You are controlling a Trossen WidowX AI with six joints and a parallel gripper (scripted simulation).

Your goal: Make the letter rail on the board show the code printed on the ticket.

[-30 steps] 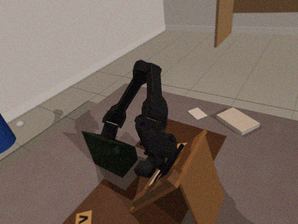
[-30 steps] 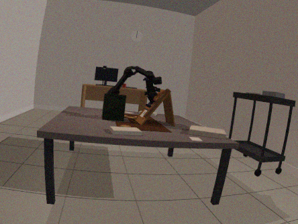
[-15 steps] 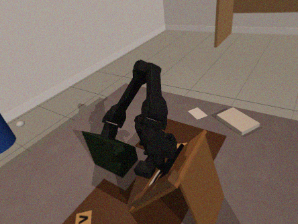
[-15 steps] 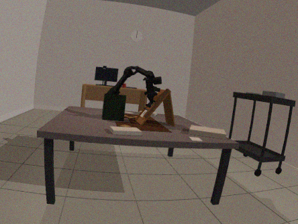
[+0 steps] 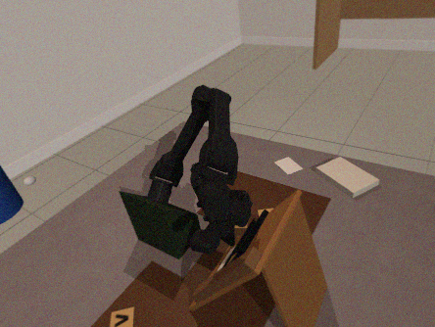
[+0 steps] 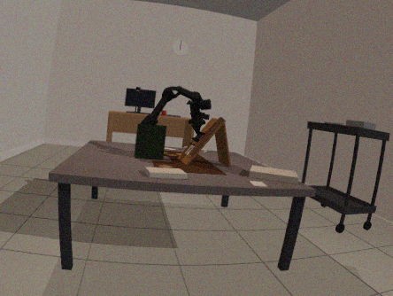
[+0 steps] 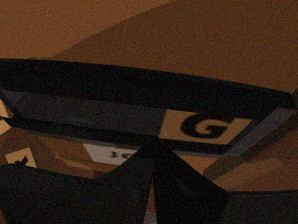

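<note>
Now: gripper tip 2 cm short of the tan letter tile, 3 cm to the left of it and 1 cm above it. Round my gripper tip: white ticket: 4 cm behind, 2 cm to the left, 9 cm below; then brown mat: 12 cm behind, 5 cm to the left, 17 cm below.
</note>
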